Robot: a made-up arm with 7 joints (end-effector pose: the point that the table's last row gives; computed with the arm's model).
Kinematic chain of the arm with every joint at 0, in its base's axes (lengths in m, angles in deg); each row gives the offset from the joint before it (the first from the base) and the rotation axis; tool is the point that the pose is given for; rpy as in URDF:
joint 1: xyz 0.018 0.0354 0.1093 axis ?
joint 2: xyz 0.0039 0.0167 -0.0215 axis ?
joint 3: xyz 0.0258 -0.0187 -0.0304 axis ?
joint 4: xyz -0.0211 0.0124 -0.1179 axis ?
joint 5: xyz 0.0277 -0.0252 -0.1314 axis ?
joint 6: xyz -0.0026 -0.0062 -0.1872 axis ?
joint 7: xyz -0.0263 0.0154 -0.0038 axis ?
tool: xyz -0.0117 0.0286 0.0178 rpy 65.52 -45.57 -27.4
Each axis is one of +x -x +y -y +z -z.
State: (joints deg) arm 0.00 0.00 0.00 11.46 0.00 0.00 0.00
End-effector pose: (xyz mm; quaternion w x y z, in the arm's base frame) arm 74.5 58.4 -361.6 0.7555 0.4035 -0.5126 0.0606
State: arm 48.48 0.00 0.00 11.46 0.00 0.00 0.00
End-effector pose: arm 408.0 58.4 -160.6 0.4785 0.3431 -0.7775 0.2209
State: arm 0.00 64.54 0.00 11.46 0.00 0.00 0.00
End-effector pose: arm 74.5 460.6 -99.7 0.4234 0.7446 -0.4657 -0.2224
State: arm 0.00 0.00 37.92 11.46 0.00 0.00 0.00
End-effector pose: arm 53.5 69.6 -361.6 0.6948 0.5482 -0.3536 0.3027
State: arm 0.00 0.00 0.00 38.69 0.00 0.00 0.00
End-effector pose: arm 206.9 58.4 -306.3 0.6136 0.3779 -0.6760 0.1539
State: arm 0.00 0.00 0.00 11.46 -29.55 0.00 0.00
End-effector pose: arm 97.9 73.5 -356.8 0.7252 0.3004 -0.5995 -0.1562
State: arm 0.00 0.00 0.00 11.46 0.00 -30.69 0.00
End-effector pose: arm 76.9 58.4 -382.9 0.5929 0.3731 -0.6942 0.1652
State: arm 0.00 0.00 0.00 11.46 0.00 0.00 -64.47
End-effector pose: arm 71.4 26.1 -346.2 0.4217 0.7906 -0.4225 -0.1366
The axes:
joint 1: -y
joint 2: +x
joint 3: +z
joint 4: -y
joint 5: +z
joint 6: +y
joint 7: -x

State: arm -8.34 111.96 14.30 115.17 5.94 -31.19 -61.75
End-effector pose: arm 314.7 71.7 93.2 0.4920 -0.0349 0.8692 0.0345
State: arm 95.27 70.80 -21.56 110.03 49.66 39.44 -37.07
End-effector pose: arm 141.7 64.3 366.1 0.3152 -0.4058 0.7914 -0.3312
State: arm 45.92 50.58 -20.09 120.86 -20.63 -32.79 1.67
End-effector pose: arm 262.8 -10.8 270.8 0.5492 0.0797 0.8079 0.1983
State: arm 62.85 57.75 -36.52 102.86 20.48 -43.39 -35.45
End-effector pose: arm 361.4 28.1 232.7 0.4648 0.0510 0.8311 -0.3011
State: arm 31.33 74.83 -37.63 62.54 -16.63 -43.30 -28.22
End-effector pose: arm 368.0 307.8 23.0 0.1862 -0.2346 0.9047 0.3031
